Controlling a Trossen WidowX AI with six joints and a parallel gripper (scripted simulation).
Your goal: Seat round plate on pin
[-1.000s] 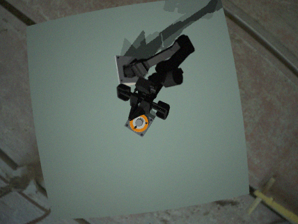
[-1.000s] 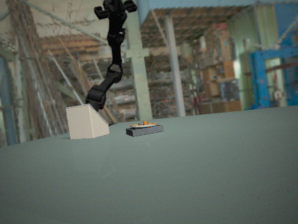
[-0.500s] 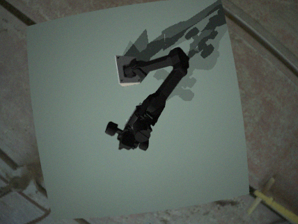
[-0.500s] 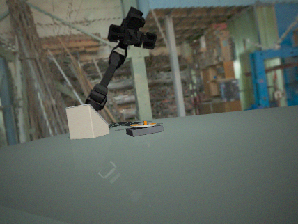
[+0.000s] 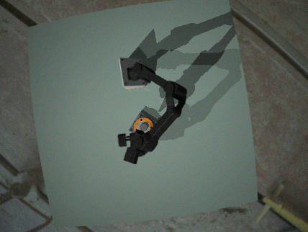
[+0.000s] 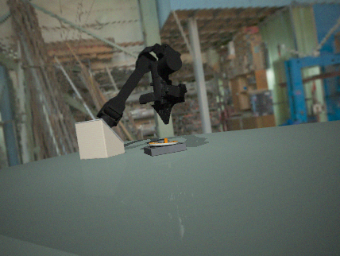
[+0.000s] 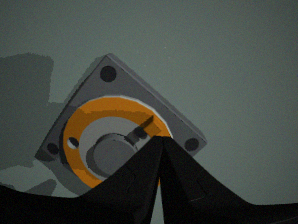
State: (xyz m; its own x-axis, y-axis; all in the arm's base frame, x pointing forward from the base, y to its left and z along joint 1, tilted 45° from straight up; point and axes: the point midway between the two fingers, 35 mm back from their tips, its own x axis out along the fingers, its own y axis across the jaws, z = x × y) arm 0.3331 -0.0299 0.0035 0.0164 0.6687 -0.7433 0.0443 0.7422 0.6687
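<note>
My gripper tip is now 30 mm past the round plate, 20 mm to the right of it and 60 mm above it. The rest, counted from my gripper tip: square grey base: 50 mm behind, 30 mm to the left, 70 mm below.
</note>
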